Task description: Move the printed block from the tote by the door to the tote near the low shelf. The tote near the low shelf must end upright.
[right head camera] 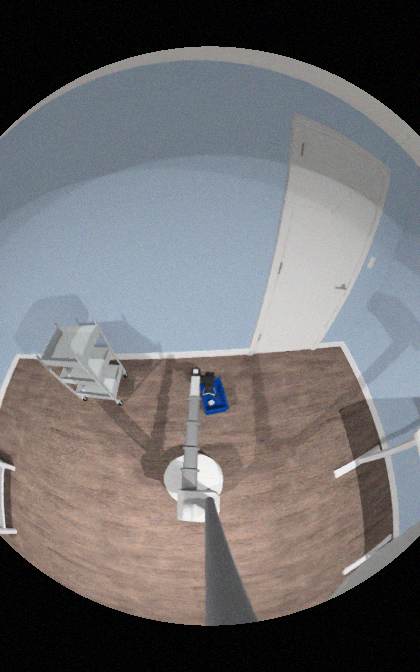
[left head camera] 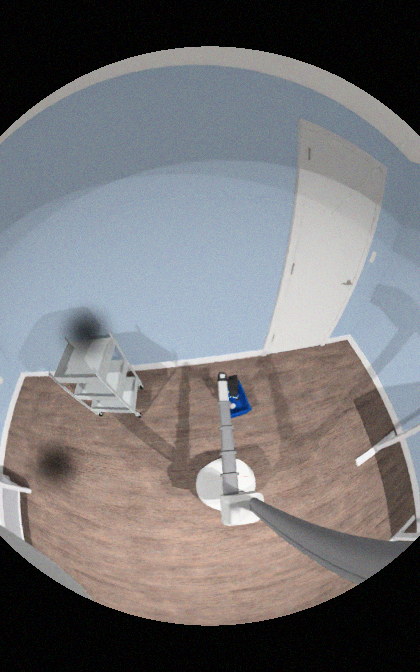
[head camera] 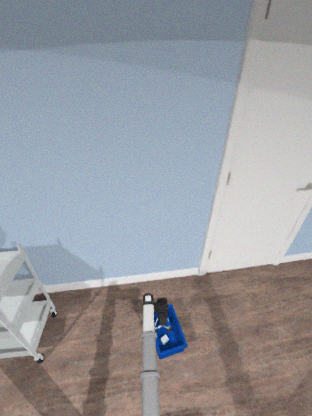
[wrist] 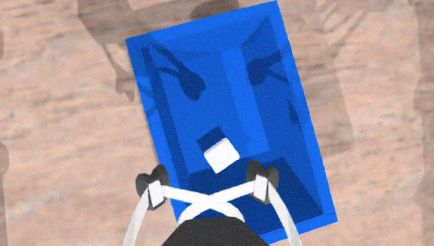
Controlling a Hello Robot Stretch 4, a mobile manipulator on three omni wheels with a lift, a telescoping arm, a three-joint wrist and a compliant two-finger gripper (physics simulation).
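Frame: origin at the robot's base, x right, y ahead, z up, level; millimetres.
Where they show: gripper, between the fingertips: [left head camera: 230, 400] [head camera: 161, 331] [wrist: 207, 176].
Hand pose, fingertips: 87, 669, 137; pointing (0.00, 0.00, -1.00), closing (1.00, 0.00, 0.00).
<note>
Each offset is from my fingertips to the top centre of the thing, as dx, dy, dz. "spot": to the spot under its first point.
The tote by the door is a blue open box {+36, +42, -44} [head camera: 178, 325] [left head camera: 246, 397] [right head camera: 224, 394] [wrist: 306, 130], upright on the floor. The printed block is a small white block {+24, +3, -127} [head camera: 164, 339] [left head camera: 233, 406] [right head camera: 211, 402] [wrist: 222, 155] inside it, on the tote's bottom. My gripper [head camera: 162, 324] [right head camera: 209, 393] [wrist: 207, 176] is open and empty above the tote. In the wrist view the block lies a little beyond and between the fingertips, apart from both; the left fingertip overlaps the tote's left rim. The tote near the low shelf does not show in these views.
A white wheeled cart {spot: -872, +226, +285} [head camera: 31, 280] [left head camera: 120, 354] [right head camera: 106, 342] stands at the left by the blue wall. A white door [head camera: 255, 175] [left head camera: 330, 240] [right head camera: 320, 240] is at the back right. White furniture legs [left head camera: 375, 450] [right head camera: 357, 465] show at the right.
</note>
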